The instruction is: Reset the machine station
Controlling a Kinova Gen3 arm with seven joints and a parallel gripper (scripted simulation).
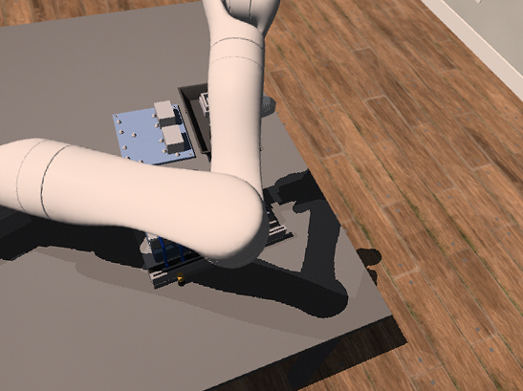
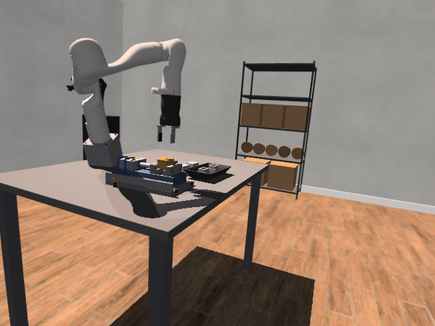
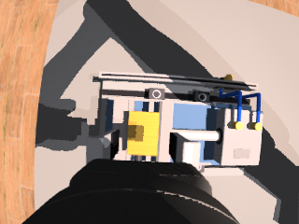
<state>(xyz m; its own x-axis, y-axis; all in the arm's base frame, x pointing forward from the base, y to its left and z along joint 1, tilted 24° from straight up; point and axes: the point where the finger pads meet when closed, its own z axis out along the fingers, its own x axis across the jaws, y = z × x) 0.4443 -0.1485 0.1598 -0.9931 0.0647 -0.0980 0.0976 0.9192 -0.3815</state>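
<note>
My gripper is now 100 mm above the yellow brass blank. Also, from my hand: vise 60 mm behind, 10 mm to the left, 160 mm below; then fixed jaw 40 mm ahead, 120 mm below; then infeed plate 50 mm behind, 310 mm to the left, 190 mm below.
</note>
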